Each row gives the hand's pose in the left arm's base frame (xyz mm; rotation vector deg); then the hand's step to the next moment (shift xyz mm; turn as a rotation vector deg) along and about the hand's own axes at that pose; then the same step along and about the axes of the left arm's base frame.
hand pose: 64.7 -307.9 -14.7 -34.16 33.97 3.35
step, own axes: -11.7 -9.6 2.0 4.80 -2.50 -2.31
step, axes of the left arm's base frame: -6.6 -5.5 12.6 3.37 -3.89 -2.86
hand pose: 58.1 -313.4 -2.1 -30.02 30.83 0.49
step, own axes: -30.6 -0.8 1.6 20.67 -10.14 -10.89
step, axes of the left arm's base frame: -25.5 3.9 16.6 13.96 -16.64 -13.31
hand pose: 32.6 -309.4 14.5 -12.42 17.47 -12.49
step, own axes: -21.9 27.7 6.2 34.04 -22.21 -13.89
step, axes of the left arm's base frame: -13.5 32.8 5.0 23.29 -31.94 -16.81
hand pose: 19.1 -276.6 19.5 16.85 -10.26 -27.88
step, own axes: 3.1 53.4 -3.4 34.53 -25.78 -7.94
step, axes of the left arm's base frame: 26.6 44.3 14.2 20.76 -36.58 -12.29
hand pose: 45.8 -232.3 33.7 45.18 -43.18 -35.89
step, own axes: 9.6 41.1 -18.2 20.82 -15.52 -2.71
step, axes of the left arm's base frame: 28.7 22.9 27.7 10.88 -22.85 -6.39
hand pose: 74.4 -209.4 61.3 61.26 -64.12 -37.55
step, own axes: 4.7 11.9 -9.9 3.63 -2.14 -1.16
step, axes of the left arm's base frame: 9.9 3.9 12.2 2.50 -3.53 -0.63
